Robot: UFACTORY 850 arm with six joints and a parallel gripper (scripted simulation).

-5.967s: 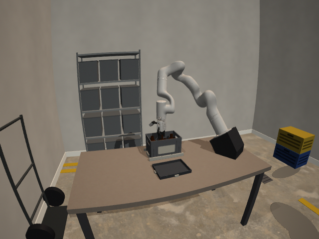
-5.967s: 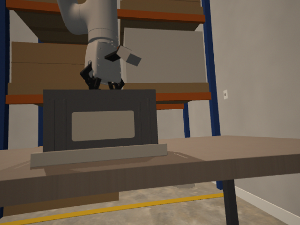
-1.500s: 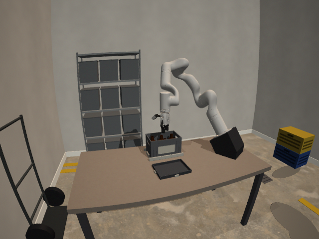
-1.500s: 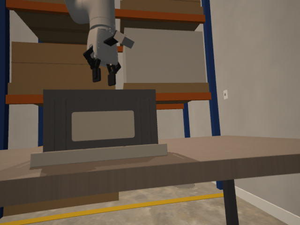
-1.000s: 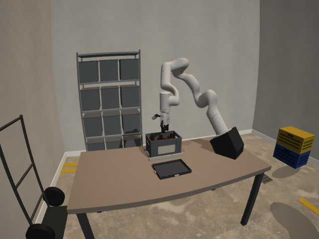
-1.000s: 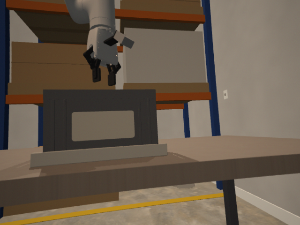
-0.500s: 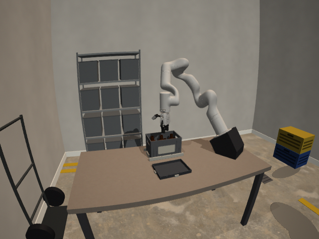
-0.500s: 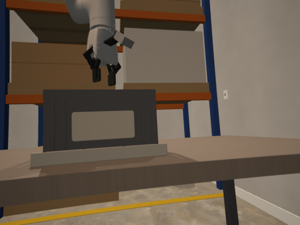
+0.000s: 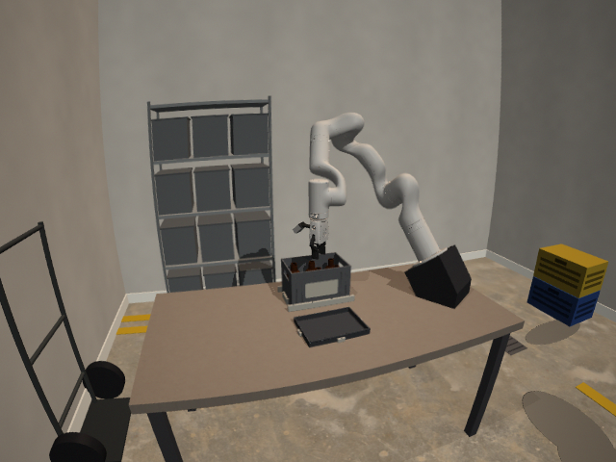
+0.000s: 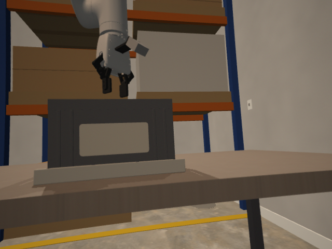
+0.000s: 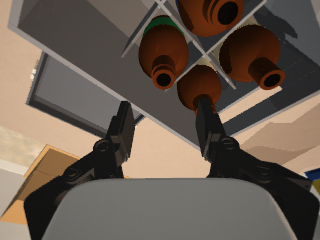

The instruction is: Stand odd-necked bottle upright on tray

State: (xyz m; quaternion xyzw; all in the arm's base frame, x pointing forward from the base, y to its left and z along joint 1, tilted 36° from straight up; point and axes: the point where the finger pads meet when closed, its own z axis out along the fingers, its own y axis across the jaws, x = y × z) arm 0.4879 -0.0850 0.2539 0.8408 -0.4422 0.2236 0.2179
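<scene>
The dark grey crate is 1 cm behind my hand, 4 cm to the right of it and 15 cm below it. Also, from my hand: black tray 9 cm ahead, 23 cm to the left, 22 cm below; then bottle 11 cm behind, 6 cm to the right, 15 cm below.
</scene>
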